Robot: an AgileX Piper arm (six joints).
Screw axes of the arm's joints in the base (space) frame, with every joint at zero. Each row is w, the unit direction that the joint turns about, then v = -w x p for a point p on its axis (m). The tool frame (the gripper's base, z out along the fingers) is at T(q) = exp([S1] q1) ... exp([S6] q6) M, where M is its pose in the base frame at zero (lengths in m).
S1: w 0 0 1 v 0 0 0
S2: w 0 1 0 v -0.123 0 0
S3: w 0 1 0 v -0.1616 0 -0.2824
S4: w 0.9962 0 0.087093 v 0 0.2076 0
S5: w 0 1 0 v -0.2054 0 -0.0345
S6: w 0.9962 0 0.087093 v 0 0.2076 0
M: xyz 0.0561 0 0.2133 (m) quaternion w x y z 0.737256 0 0.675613 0
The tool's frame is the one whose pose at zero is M.
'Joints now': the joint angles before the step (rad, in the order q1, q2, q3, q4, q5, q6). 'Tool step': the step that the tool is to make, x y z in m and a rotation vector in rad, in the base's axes. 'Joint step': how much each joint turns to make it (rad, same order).
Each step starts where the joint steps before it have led.
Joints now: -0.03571, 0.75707, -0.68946, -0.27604, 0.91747, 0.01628
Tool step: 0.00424, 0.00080, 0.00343, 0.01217, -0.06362, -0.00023
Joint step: 0.00003, 0.00000, 0.00001, -0.00002, -0.06062, 0.02287
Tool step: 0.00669, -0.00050, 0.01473, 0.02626, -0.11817, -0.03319
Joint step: -0.00006, 0.00436, -0.03240, -0.02500, -0.07578, 0.07950
